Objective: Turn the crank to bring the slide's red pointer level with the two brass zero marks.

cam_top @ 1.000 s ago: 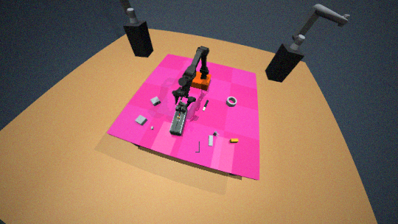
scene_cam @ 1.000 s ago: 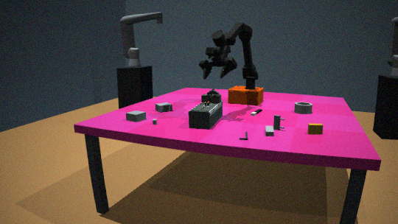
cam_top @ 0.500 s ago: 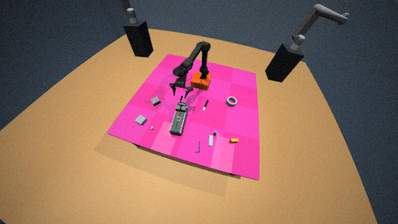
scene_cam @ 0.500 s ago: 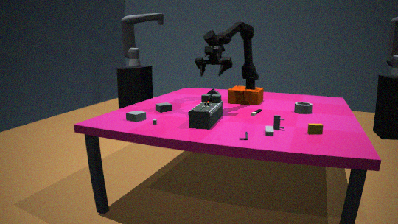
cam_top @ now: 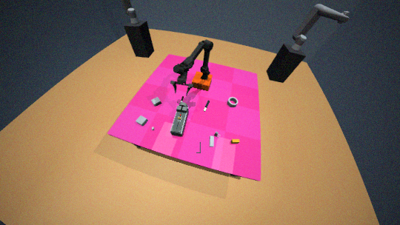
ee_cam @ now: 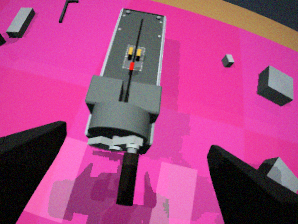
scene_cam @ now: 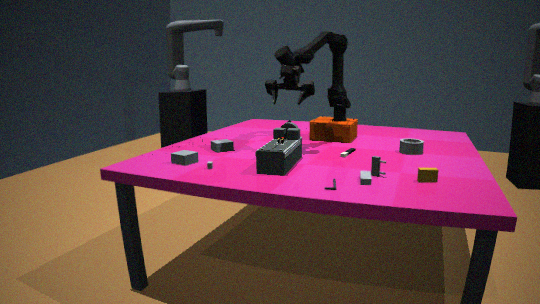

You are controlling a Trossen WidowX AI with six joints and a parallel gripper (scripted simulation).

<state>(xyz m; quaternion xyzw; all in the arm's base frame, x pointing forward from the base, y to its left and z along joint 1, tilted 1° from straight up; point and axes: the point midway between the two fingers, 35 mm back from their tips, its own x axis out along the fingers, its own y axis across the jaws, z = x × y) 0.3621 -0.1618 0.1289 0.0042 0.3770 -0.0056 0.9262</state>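
Now: gripper tip 80 mm above the dark crank handle and 20 mm past it. From my gripper tip the other things lie so: small cube 260 mm ahead, 190 mm to the right, 180 mm below; black-and-white stick 230 mm to the left, 180 mm below, 50 mm behind; red pointer 130 mm ahead, 110 mm below, 20 mm to the left.
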